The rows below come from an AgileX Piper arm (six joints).
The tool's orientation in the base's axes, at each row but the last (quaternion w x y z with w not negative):
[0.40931, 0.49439, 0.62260, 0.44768]
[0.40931, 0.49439, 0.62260, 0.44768]
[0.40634, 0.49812, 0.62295, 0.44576]
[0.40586, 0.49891, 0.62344, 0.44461]
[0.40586, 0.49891, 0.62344, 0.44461]
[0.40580, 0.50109, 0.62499, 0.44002]
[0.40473, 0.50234, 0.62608, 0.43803]
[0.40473, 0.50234, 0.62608, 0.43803]
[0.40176, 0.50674, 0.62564, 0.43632]
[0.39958, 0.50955, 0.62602, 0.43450]
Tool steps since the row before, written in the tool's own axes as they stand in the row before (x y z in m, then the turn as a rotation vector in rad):
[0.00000, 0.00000, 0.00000, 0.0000, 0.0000, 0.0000]
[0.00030, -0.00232, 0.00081, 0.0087, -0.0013, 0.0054]
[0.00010, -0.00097, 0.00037, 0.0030, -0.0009, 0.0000]
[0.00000, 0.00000, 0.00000, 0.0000, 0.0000, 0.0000]
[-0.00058, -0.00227, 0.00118, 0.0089, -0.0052, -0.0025]
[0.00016, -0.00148, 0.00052, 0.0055, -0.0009, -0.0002]
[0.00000, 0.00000, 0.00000, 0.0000, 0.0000, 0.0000]
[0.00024, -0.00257, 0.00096, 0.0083, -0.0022, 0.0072]
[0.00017, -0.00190, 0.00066, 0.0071, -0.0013, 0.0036]
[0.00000, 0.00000, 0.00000, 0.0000, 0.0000, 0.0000]
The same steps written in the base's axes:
[0.00000, 0.00000, 0.00000, 0.0000, 0.0000, 0.0000]
[0.00014, 0.00016, -0.00247, 0.0033, 0.0092, -0.0033]
[0.00008, 0.00005, -0.00104, -0.0008, 0.0029, -0.0011]
[0.00000, 0.00000, 0.00000, 0.0000, 0.0000, 0.0000]
[0.00063, -0.00064, -0.00247, -0.0053, 0.0078, -0.0049]
[0.00007, 0.00007, -0.00157, -0.0014, 0.0053, -0.0012]
[0.00000, 0.00000, 0.00000, 0.0000, 0.0000, 0.0000]
[0.00016, 0.00009, -0.00275, 0.0048, 0.0089, -0.0047]
[0.00006, 0.00006, -0.00202, 0.0019, 0.0074, -0.0027]
[0.00000, 0.00000, 0.00000, 0.0000, 0.0000, 0.0000]

